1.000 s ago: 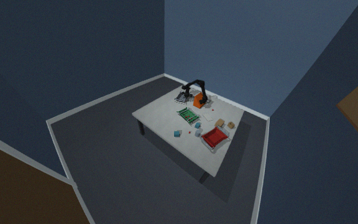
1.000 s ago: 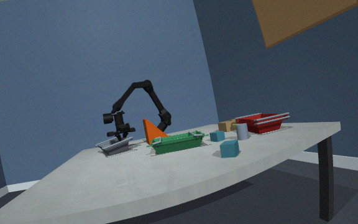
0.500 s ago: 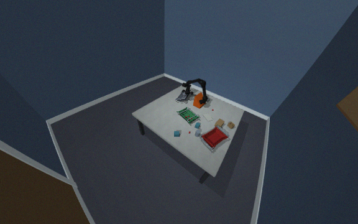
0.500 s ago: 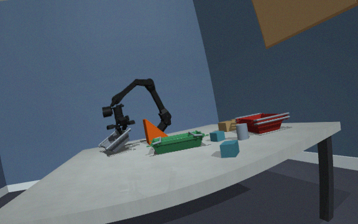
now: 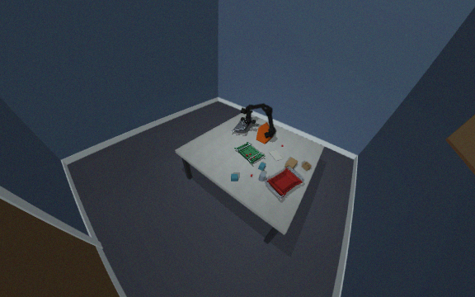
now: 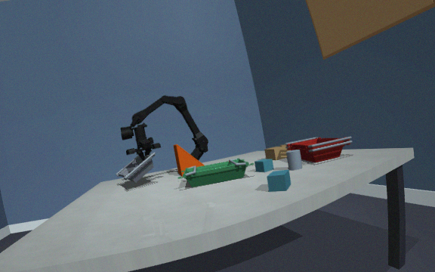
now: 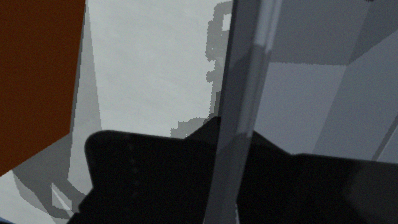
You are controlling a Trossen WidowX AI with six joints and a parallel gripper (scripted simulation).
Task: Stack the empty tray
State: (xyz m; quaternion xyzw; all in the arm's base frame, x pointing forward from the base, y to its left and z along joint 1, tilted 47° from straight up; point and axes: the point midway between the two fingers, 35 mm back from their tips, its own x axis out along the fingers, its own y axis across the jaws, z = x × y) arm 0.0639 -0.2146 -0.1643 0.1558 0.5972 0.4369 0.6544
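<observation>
Now: the grey tray 30 mm ahead of my gripper tip and 70 mm to the right of it. Also, from my gripper tip: white sheet 70 mm ahead, 510 mm to the left, 90 mm below; then brown box 90 mm ahead, 710 mm to the left, 70 mm below; then grey cylinder 460 mm ahead, 600 mm to the left, 60 mm below.
</observation>
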